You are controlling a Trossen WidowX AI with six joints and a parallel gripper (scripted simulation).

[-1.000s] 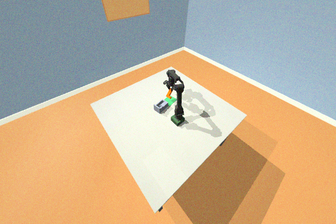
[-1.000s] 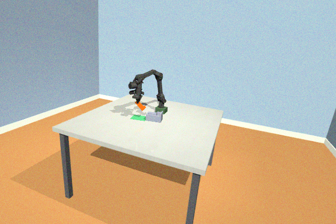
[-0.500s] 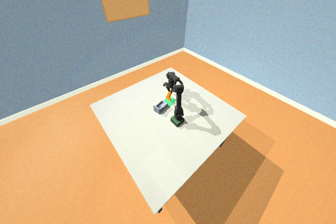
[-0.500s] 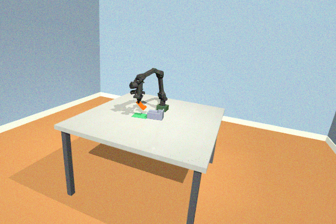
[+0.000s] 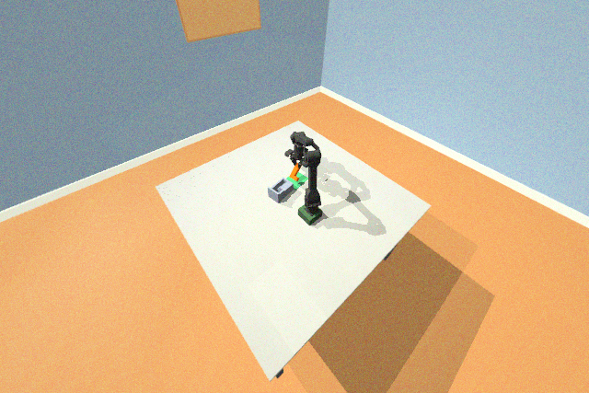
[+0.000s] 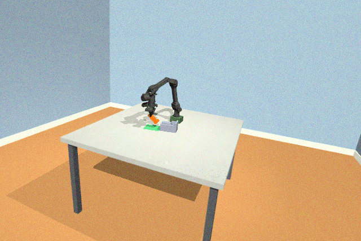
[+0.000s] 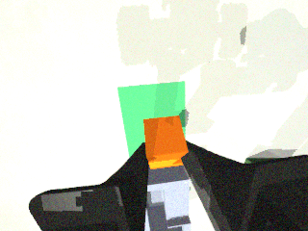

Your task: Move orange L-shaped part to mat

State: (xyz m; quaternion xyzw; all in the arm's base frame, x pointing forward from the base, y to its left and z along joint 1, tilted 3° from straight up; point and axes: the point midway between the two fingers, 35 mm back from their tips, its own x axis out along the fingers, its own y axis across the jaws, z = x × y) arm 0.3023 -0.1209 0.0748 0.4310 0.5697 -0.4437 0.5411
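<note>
Now: the green mat 1 cm behind my gripper tip, 2 cm to the left of it and 12 cm below it. Round my gripper tip: orange l-shaped part (2 cm behind, 3 cm to the left, 3 cm below).
</note>
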